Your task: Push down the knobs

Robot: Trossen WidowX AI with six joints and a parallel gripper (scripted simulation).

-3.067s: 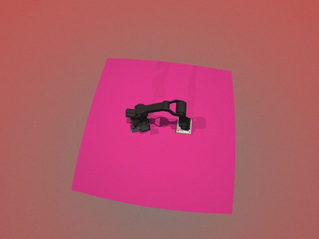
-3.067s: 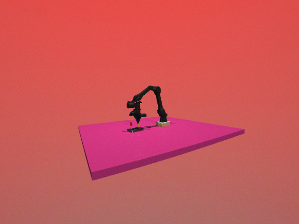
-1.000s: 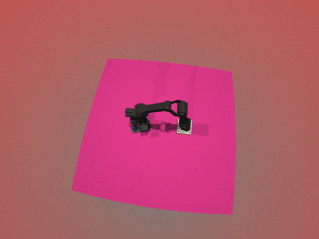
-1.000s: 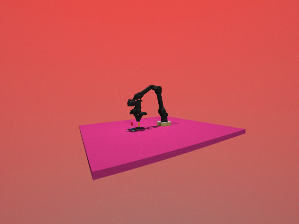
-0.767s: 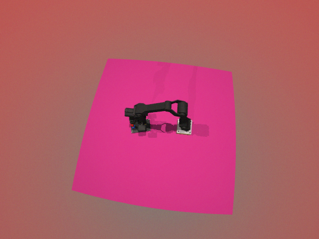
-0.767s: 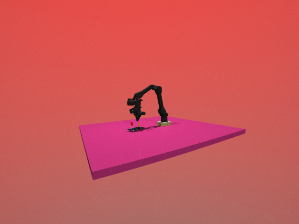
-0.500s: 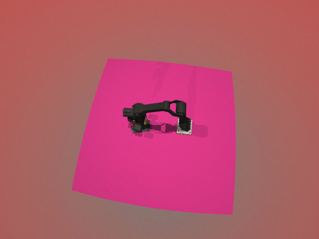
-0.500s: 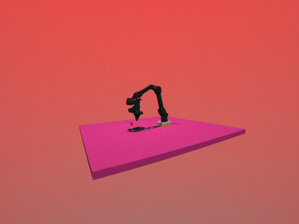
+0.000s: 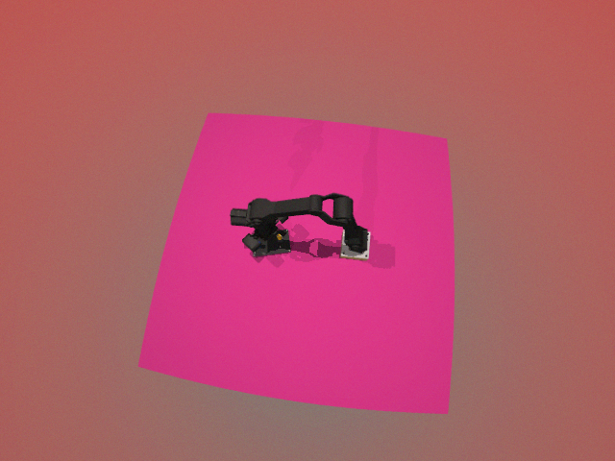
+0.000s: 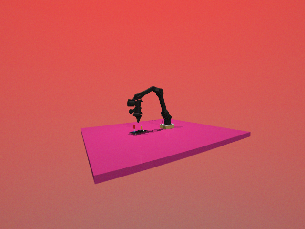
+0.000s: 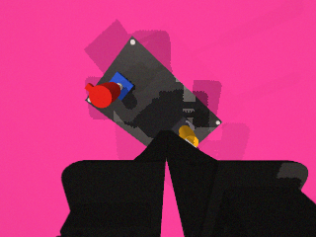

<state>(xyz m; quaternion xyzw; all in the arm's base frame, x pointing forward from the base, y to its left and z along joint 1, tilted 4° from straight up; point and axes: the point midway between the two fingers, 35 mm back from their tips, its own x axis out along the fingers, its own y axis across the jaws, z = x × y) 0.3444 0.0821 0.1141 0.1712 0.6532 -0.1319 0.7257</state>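
The red knob is 50 mm ahead of my gripper tip, 40 mm to the left of it and 20 mm below it. From my gripper tip the other things lie so: orange knob (50 mm below, 40 mm behind, 20 mm to the right).
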